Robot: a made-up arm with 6 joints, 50 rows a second.
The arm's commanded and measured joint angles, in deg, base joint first. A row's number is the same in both.
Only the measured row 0 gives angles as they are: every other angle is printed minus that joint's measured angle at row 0.
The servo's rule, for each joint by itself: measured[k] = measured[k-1] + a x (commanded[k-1-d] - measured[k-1]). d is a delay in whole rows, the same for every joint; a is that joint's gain. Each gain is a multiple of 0.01, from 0.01 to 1. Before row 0 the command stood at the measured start. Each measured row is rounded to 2 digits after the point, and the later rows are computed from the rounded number. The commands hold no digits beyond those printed.
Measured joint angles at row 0:
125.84, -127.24, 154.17, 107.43, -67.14, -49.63
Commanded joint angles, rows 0 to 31:
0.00, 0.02, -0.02, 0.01, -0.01, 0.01
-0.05, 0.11, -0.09, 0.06, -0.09, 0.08
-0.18, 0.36, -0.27, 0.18, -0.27, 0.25
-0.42, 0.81, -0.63, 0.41, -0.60, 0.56
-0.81, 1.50, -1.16, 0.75, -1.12, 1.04
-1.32, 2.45, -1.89, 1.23, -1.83, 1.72
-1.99, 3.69, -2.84, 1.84, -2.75, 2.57
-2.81, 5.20, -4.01, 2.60, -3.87, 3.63
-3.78, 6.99, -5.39, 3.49, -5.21, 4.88
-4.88, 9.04, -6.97, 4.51, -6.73, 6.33
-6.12, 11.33, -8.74, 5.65, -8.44, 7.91
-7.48, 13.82, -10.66, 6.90, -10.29, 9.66
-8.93, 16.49, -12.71, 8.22, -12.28, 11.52
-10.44, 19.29, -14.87, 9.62, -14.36, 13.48
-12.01, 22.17, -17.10, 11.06, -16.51, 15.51
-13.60, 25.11, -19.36, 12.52, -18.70, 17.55
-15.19, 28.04, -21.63, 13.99, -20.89, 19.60
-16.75, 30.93, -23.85, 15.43, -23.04, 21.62
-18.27, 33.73, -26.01, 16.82, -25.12, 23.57
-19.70, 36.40, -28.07, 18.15, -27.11, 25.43
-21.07, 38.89, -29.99, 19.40, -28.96, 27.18
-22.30, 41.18, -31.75, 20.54, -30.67, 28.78
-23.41, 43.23, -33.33, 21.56, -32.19, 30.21
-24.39, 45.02, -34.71, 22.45, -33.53, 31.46
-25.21, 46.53, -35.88, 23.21, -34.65, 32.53
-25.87, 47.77, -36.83, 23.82, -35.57, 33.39
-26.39, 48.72, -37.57, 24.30, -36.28, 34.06
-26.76, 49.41, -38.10, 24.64, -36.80, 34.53
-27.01, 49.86, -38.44, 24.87, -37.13, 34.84
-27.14, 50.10, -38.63, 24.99, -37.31, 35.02
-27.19, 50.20, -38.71, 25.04, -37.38, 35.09
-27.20, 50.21, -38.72, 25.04, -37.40, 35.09
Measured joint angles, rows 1 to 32:
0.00, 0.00, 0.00, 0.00, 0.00, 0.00
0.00, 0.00, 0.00, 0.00, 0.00, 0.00
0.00, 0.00, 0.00, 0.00, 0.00, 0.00
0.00, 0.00, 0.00, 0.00, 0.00, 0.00
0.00, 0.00, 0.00, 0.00, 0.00, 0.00
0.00, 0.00, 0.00, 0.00, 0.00, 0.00
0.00, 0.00, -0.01, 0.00, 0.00, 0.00
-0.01, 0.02, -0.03, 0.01, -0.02, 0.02
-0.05, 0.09, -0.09, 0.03, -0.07, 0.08
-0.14, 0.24, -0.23, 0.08, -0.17, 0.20
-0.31, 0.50, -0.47, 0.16, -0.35, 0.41
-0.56, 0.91, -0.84, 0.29, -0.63, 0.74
-0.92, 1.49, -1.36, 0.48, -1.03, 1.20
-1.39, 2.27, -2.05, 0.73, -1.57, 1.81
-1.99, 3.26, -2.92, 1.06, -2.26, 2.58
-2.71, 4.47, -3.97, 1.47, -3.11, 3.52
-3.56, 5.91, -5.21, 1.97, -4.12, 4.62
-4.54, 7.57, -6.63, 2.56, -5.29, 5.88
-5.64, 9.44, -8.21, 3.24, -6.62, 7.29
-6.84, 11.51, -9.94, 4.01, -8.09, 8.84
-8.13, 13.75, -11.80, 4.86, -9.69, 10.51
-9.50, 16.14, -13.77, 5.78, -11.40, 12.27
-10.92, 18.64, -15.81, 6.77, -13.20, 14.10
-12.38, 21.22, -17.90, 7.81, -15.07, 15.98
-13.85, 23.85, -20.01, 8.89, -16.98, 17.88
-15.31, 26.49, -22.11, 10.00, -18.90, 19.77
-16.75, 29.09, -24.16, 11.13, -20.81, 21.62
-18.14, 31.63, -26.13, 12.26, -22.68, 23.41
-19.46, 34.07, -28.00, 13.38, -24.49, 25.11
-20.69, 36.37, -29.74, 14.47, -26.21, 26.70
-21.82, 38.50, -31.34, 15.52, -27.81, 28.16
-22.83, 40.45, -32.77, 16.52, -29.28, 29.47
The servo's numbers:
d 6
a 0.25 0.21 0.26 0.12 0.19 0.25

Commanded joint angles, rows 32 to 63:
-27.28, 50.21, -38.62, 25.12, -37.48, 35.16
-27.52, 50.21, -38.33, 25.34, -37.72, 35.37
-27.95, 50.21, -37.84, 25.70, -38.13, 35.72
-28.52, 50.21, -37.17, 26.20, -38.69, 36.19
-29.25, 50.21, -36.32, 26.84, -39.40, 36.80
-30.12, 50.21, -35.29, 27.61, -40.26, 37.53
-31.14, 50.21, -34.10, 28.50, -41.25, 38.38
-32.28, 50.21, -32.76, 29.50, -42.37, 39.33
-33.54, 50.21, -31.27, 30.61, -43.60, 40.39
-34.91, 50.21, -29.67, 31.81, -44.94, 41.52
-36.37, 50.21, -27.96, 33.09, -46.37, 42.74
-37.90, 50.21, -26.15, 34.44, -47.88, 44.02
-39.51, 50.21, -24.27, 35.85, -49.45, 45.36
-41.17, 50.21, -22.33, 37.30, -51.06, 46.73
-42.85, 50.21, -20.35, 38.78, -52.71, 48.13
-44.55, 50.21, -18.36, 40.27, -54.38, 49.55
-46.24, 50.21, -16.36, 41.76, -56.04, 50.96
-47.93, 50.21, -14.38, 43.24, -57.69, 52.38
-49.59, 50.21, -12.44, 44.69, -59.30, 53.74
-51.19, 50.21, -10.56, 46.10, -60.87, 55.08
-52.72, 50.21, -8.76, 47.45, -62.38, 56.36
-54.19, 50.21, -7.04, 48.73, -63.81, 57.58
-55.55, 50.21, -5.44, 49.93, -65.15, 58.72
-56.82, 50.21, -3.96, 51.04, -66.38, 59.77
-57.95, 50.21, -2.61, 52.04, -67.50, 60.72
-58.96, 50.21, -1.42, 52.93, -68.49, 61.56
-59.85, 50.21, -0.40, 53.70, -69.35, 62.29
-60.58, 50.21, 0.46, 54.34, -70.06, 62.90
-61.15, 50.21, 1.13, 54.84, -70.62, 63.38
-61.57, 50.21, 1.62, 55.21, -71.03, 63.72
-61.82, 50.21, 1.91, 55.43, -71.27, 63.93
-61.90, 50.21, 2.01, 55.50, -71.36, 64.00
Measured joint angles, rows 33 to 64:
-23.72, 42.19, -34.02, 17.45, -30.61, 30.62
-24.48, 43.71, -35.08, 18.31, -31.79, 31.60
-25.11, 45.00, -35.95, 19.10, -32.80, 32.41
-25.62, 46.07, -36.65, 19.81, -33.66, 33.06
-26.01, 46.94, -37.19, 20.44, -34.37, 33.57
-26.31, 47.63, -37.59, 20.99, -34.95, 33.95
-26.55, 48.17, -37.86, 21.49, -35.43, 34.25
-26.79, 48.60, -37.98, 21.95, -35.87, 34.53
-27.08, 48.94, -37.94, 22.40, -36.30, 34.83
-27.44, 49.21, -37.74, 22.86, -36.75, 35.17
-27.89, 49.42, -37.37, 23.34, -37.25, 35.58
-28.45, 49.59, -36.83, 23.85, -37.82, 36.07
-29.12, 49.72, -36.12, 24.41, -38.47, 36.65
-29.91, 49.82, -35.25, 25.02, -39.21, 37.32
-30.82, 49.90, -34.22, 25.69, -40.04, 38.09
-31.84, 49.97, -33.04, 26.42, -40.97, 38.95
-32.97, 50.02, -31.72, 27.22, -42.00, 39.90
-34.20, 50.06, -30.27, 28.09, -43.12, 40.93
-35.53, 50.09, -28.71, 29.02, -44.32, 42.04
-36.94, 50.12, -27.05, 30.01, -45.60, 43.21
-38.42, 50.14, -25.31, 31.06, -46.95, 44.44
-39.95, 50.15, -23.50, 32.17, -48.36, 45.72
-41.52, 50.16, -21.64, 33.32, -49.82, 47.03
-43.12, 50.17, -19.75, 34.51, -51.32, 48.37
-44.74, 50.18, -17.85, 35.73, -52.84, 49.71
-46.35, 50.19, -15.95, 36.97, -54.37, 51.05
-47.94, 50.19, -14.08, 38.23, -55.89, 52.38
-49.50, 50.19, -12.25, 39.49, -57.39, 53.68
-51.01, 50.19, -10.48, 40.74, -58.86, 54.94
-52.46, 50.19, -8.78, 41.98, -60.29, 56.15
-53.83, 50.19, -7.18, 43.19, -61.66, 57.29
-55.11, 50.19, -5.68, 44.36, -62.96, 58.36

